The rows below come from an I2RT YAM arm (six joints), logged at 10 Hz.
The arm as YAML. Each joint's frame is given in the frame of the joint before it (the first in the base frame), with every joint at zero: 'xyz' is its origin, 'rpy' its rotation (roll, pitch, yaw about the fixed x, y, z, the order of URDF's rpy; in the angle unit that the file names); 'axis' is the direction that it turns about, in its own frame. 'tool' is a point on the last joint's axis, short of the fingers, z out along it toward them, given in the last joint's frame.
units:
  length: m
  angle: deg
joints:
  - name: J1
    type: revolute
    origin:
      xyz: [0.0, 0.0, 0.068]
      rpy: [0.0, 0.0, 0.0]
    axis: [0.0, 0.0, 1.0]
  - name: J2
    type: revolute
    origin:
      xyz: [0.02, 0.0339, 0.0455]
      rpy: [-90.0, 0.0, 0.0]
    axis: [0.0, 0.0, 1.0]
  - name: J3
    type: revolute
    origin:
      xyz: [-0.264, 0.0, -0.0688]
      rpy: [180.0, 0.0, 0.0]
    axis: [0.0, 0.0, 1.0]
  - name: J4
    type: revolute
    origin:
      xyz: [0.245, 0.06, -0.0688]
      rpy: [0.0, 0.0, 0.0]
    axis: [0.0, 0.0, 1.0]
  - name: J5
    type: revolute
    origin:
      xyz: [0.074, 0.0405, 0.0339]
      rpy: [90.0, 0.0, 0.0]
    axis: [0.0, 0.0, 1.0]
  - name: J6
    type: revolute
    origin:
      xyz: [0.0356, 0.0, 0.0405]
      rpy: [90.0, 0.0, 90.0]
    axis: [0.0, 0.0, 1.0]
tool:
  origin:
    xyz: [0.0, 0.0, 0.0]
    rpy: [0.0, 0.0, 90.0]
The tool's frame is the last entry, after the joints.
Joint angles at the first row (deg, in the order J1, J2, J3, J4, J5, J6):
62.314 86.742 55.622 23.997 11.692 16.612
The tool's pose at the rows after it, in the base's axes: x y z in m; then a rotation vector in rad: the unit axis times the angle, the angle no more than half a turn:
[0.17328 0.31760 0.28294 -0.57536 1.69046 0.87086]
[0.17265 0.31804 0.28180 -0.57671 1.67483 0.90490]
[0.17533 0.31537 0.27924 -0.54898 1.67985 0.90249]
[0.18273 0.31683 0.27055 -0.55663 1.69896 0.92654]
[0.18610 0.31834 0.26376 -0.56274 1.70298 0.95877]
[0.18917 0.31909 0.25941 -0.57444 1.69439 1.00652]
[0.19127 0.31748 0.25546 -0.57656 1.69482 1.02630]
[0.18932 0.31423 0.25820 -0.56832 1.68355 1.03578]
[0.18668 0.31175 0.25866 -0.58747 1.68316 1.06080]
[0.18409 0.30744 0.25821 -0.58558 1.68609 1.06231]
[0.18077 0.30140 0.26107 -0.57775 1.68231 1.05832]
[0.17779 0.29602 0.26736 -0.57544 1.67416 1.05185]
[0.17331 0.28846 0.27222 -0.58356 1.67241 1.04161]
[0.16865 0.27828 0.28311 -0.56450 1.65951 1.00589]
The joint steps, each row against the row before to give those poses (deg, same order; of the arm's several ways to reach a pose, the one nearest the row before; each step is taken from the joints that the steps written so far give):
0.000 2.024 0.977 0.346 -2.195 -0.177
0.000 0.180 -0.611 1.932 -1.234 0.525
-0.522 -0.003 -0.704 0.881 0.527 0.789
-1.142 1.662 -0.090 0.966 -2.368 0.966
-0.528 1.236 -0.437 1.755 -1.935 0.880
-0.614 0.970 -0.438 2.197 -2.721 0.879
-0.533 0.353 -0.702 1.235 -1.326 0.531
-0.001 -0.964 -0.704 0.528 -0.001 0.263
0.000 -0.792 -0.705 -0.087 -1.582 0.264
0.000 -1.051 -1.140 -0.001 -0.001 0.176
0.001 -1.755 -1.144 -0.349 0.440 0.001
0.000 -1.932 -0.441 -1.139 0.352 -0.349
-0.001 -2.461 -0.962 -1.671 0.088 -0.615
0.000 -3.428 -0.531 -2.368 2.020 -0.964

